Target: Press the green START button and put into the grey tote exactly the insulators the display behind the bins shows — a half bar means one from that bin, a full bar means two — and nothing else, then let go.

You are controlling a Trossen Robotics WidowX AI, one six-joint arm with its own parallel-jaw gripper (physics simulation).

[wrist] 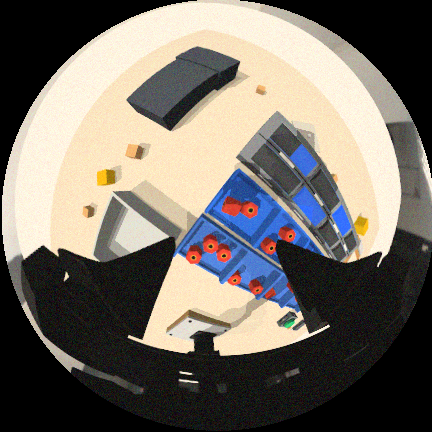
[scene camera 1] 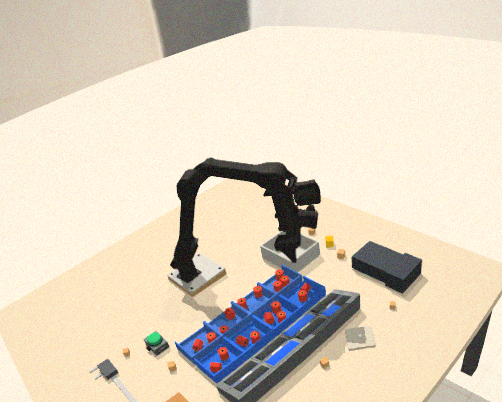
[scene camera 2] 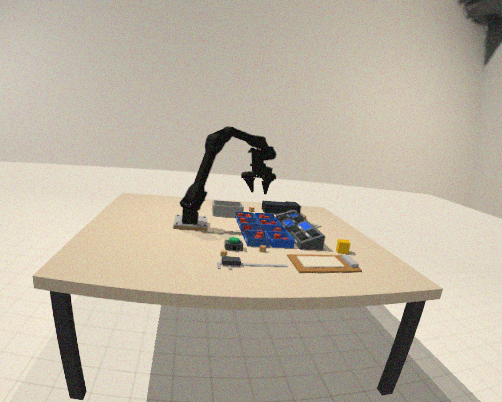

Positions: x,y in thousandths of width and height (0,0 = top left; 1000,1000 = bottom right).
Scene:
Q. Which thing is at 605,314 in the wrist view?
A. A display.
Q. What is my gripper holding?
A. Nothing.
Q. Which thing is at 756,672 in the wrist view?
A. My gripper.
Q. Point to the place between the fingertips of my gripper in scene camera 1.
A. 591,631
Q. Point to a dark box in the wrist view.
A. At 385,223

